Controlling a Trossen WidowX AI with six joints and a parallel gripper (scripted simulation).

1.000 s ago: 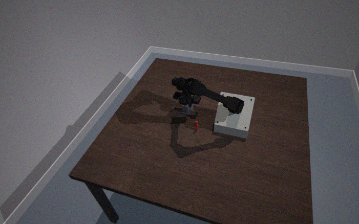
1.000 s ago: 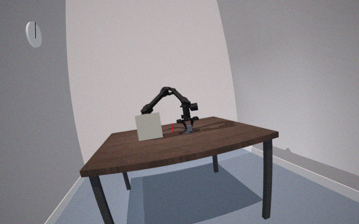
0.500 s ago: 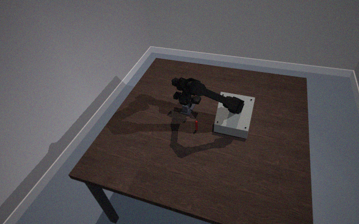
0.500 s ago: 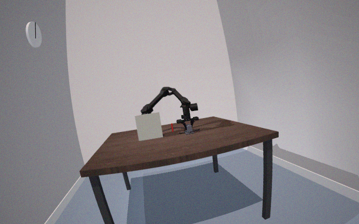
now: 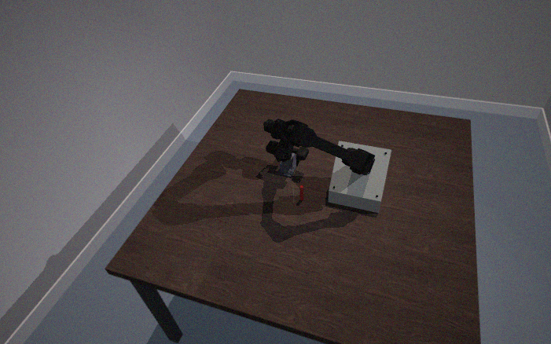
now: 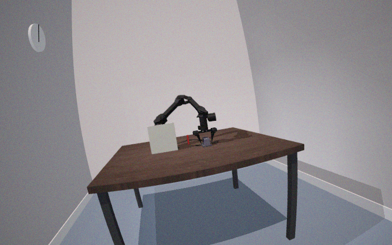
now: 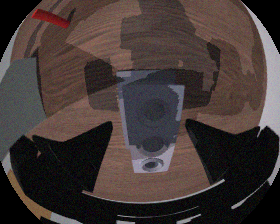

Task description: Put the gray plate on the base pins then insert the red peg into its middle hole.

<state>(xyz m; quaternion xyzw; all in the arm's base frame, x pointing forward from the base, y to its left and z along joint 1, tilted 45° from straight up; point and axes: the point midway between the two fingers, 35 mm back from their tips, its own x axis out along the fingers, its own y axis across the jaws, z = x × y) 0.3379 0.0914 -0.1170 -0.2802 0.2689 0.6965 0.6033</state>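
Now: the gray plate 2 cm above my gripper tip. Round my gripper tip: red peg 14 cm behind, 16 cm to the left, 1 cm above; then dark base 2 cm below.
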